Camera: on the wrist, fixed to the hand. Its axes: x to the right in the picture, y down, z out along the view.
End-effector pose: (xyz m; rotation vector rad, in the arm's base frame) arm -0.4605 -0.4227 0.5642 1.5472 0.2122 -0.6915
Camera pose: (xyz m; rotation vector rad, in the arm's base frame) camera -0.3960 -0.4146 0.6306 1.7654 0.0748 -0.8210
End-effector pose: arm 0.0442 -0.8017 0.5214 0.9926 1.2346 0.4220
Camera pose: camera 0.0475 -0.7347 0.5858 1.2102 1.2443 0.2040
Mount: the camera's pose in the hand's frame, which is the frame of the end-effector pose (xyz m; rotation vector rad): 0.0133 0.0890 -0.0234 0.2643 -0.0823 -0.0181
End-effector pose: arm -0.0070 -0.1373 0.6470 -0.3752 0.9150 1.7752
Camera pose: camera -0.0966 -0.1592 0.6590 -0.1389 1.0677 1.6154
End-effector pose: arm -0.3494 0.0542 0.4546 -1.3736 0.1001 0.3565
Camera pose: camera -0.3609 0.0475 0.3626 -1.0968 0.0641 0.3704
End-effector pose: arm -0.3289 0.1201 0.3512 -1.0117 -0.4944 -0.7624
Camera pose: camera -0.2519 0.1228 0.2992 -0.7950 -0.6580 -0.6535
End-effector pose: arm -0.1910 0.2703 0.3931 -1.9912 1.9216 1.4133
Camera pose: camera -0.2521 0.2254 0.4469 -1.7983 1.9336 1.1473
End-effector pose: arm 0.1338 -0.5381 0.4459 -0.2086 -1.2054 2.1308
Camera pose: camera 0.0918 -0.5443 0.3632 0.0070 -0.9529 2.2745
